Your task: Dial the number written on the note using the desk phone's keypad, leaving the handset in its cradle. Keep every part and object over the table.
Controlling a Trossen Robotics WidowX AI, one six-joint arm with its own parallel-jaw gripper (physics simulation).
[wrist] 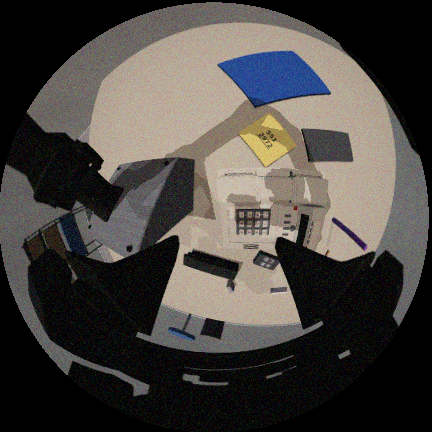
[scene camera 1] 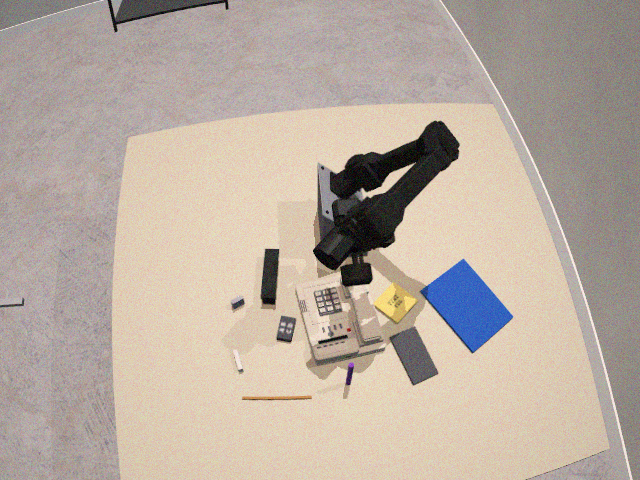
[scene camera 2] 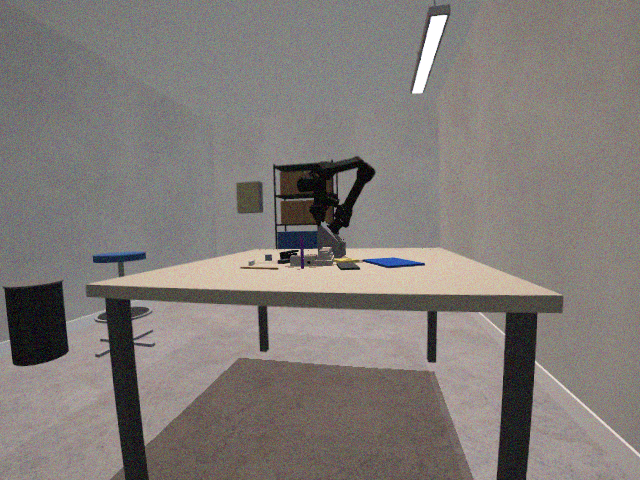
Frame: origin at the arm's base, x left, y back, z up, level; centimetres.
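Seen in the pictures: gripper, fingertip midpoint: (wrist: 228, 241) (scene camera 2: 320, 224); arm's base, origin of the base link: (wrist: 107, 201) (scene camera 1: 339, 187) (scene camera 2: 331, 229).
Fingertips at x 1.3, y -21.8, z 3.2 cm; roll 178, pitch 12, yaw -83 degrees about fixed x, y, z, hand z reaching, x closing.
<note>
Offsets run from my fingertips to a thing's top centre. "*": to the spot under its first point.
The cream desk phone @(dx -1.1, dy -7.7, dz -12.9 cm) (scene camera 1: 323, 352) (scene camera 2: 312, 259) sits upright on the table. Its keypad @(* dx -3.9, dy -4.2, dz -14.0 cm) (scene camera 1: 328, 301) (wrist: 253, 221) faces up and shows in the wrist view. The handset @(dx +3.9, dy -6.0, dz -11.1 cm) (scene camera 1: 368, 317) (wrist: 287, 186) lies in its cradle, partly under the arm's shadow. The yellow note @(dx +12.7, dy -3.6, dz -16.0 cm) (scene camera 1: 395, 302) (wrist: 268, 140) lies beside the handset side; in the wrist view its writing appears to read 551 over 2972. My gripper (scene camera 2: 318, 221) (wrist: 228, 241) is open and empty. It points down, well above the table near the phone's keypad end. In scene camera 1 the arm hides its fingers.
A blue folder @(dx +32.6, dy -4.9, dz -16.2 cm) (scene camera 1: 467, 305) (wrist: 275, 77) and dark grey pad @(dx +16.9, dy -18.4, dz -16.3 cm) (scene camera 1: 414, 355) lie beyond the note. A purple marker @(dx +0.7, dy -25.1, dz -4.1 cm) (scene camera 1: 349, 373) stands near the phone. A black stapler @(dx -18.2, dy +3.1, dz -13.1 cm) (scene camera 1: 269, 276), small remote @(dx -14.0, dy -10.7, dz -15.6 cm) (scene camera 1: 286, 329), grey block @(dx -26.2, dy -4.0, dz -14.1 cm) (scene camera 1: 237, 302), white stick @(dx -25.5, dy -20.0, dz -15.1 cm) (scene camera 1: 237, 360) and orange pencil @(dx -16.1, dy -29.4, dz -16.5 cm) (scene camera 1: 277, 397) lie around it.
</note>
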